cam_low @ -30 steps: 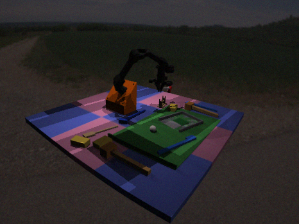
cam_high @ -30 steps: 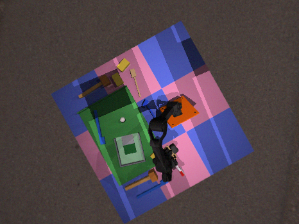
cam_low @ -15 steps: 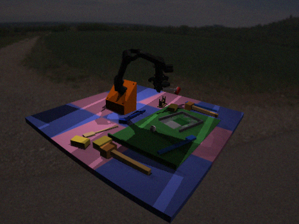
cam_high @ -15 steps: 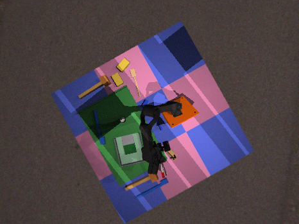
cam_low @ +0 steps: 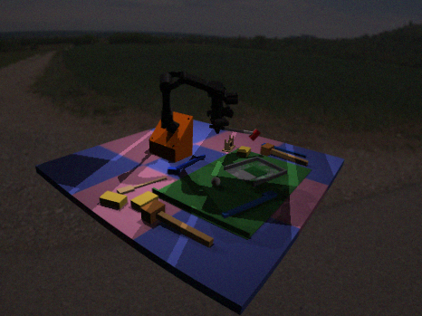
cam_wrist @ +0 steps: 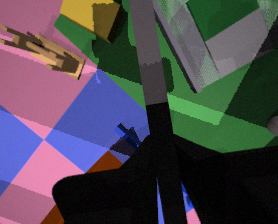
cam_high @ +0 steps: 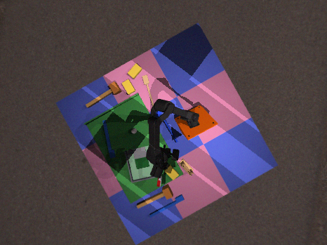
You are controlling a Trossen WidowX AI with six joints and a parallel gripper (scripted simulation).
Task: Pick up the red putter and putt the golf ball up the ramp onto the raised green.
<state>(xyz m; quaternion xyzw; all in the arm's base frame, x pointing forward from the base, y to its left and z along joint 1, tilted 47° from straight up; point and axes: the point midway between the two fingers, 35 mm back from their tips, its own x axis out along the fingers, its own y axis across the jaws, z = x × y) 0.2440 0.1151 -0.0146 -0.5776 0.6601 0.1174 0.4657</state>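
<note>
My gripper tip is 5 cm short of the red putter, 9 cm to the right of it and 1 cm below it. Also, from my gripper tip: wooden spatula: 5 cm behind, 46 cm to the right, 17 cm below; then white golf ball: 17 cm ahead, 19 cm to the right, 15 cm below; then green mat: 23 cm ahead, 6 cm to the right, 17 cm below.
</note>
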